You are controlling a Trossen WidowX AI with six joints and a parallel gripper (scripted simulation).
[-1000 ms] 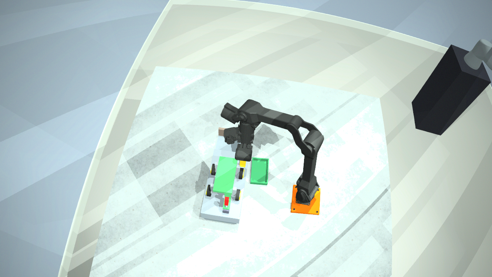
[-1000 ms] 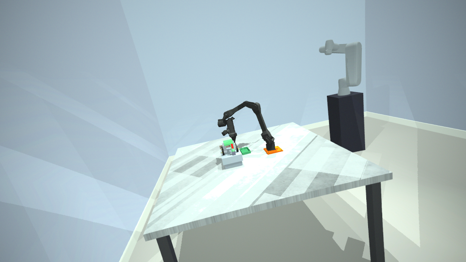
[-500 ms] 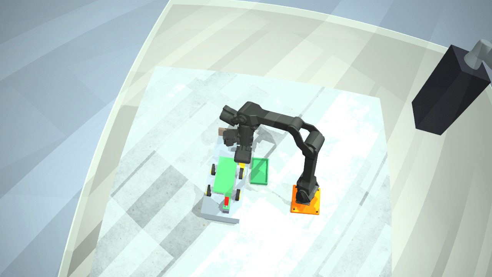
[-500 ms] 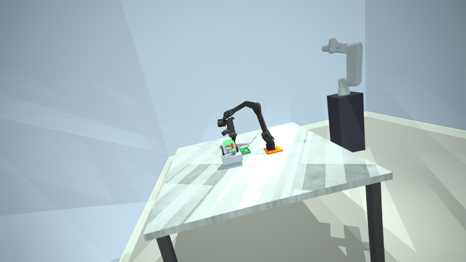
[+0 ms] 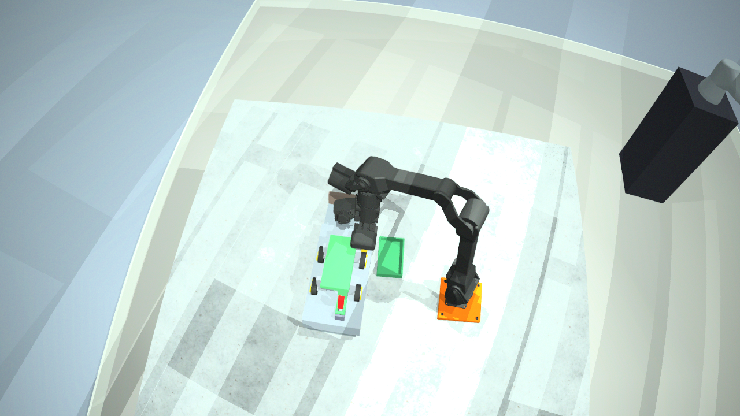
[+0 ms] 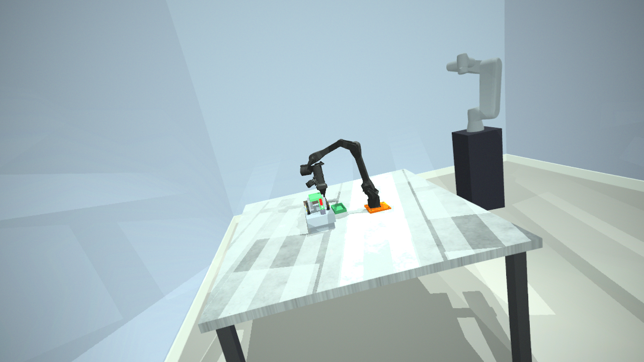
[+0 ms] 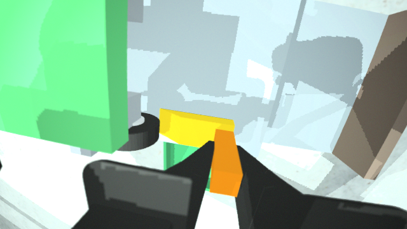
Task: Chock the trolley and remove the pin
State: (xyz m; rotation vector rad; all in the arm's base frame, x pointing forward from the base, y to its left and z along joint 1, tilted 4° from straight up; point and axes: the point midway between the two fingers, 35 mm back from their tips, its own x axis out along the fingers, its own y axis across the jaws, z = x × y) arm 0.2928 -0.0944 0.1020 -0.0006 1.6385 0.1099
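My gripper tip is 2 cm to the right of the yellow chock and 1 cm above it. Also, from my gripper tip: green-topped trolley: 13 cm to the left, 4 cm ahead, 2 cm above; then brown bar: 14 cm to the right, 6 cm below, 6 cm ahead; then grey ramp block: 12 cm to the left, 5 cm below, 4 cm ahead.
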